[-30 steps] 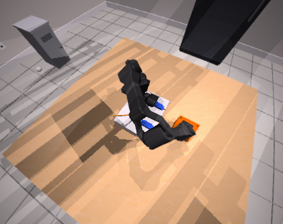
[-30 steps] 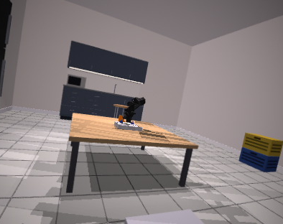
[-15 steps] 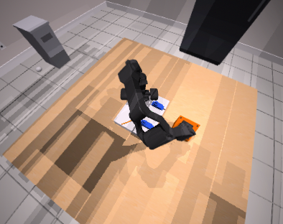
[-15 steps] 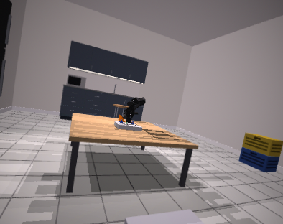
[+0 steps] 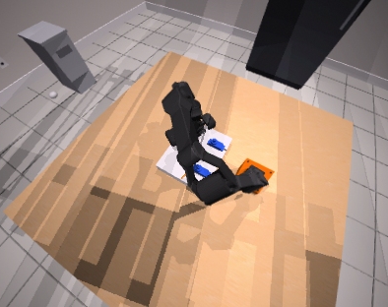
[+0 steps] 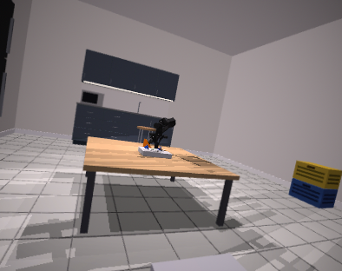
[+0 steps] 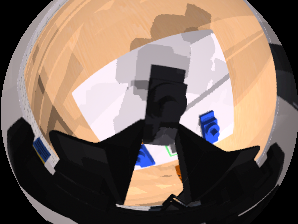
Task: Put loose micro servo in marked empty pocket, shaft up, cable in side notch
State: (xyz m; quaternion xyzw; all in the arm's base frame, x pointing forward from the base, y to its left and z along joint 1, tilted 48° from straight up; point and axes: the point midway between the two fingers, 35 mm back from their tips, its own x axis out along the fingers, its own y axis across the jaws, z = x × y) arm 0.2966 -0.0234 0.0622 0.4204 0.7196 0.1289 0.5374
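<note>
My gripper tip is 1 cm short of the white deck and 10 cm above it.
</note>
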